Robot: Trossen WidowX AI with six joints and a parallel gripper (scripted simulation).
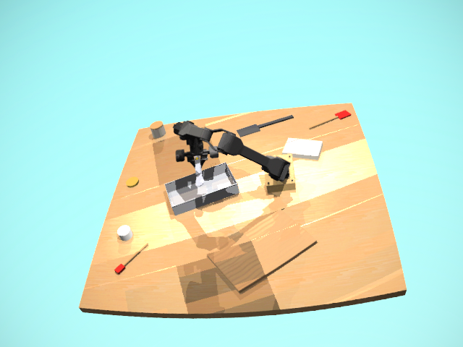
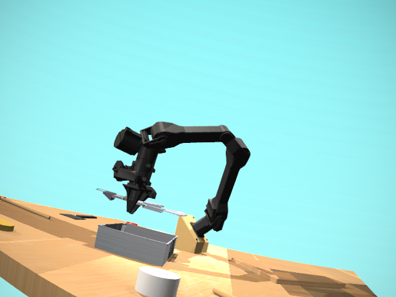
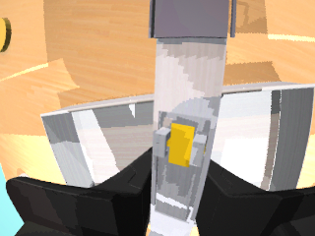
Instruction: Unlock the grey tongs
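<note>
The yellow lock piece is 3 cm to the right of my gripper tip and 4 cm above it. Round my gripper tip: roasting tin: 6 cm to the left, 7 cm below; white cylinder: 33 cm ahead, 30 cm to the left, 8 cm below; wooden board: 28 cm behind, 42 cm to the left, 9 cm below.
</note>
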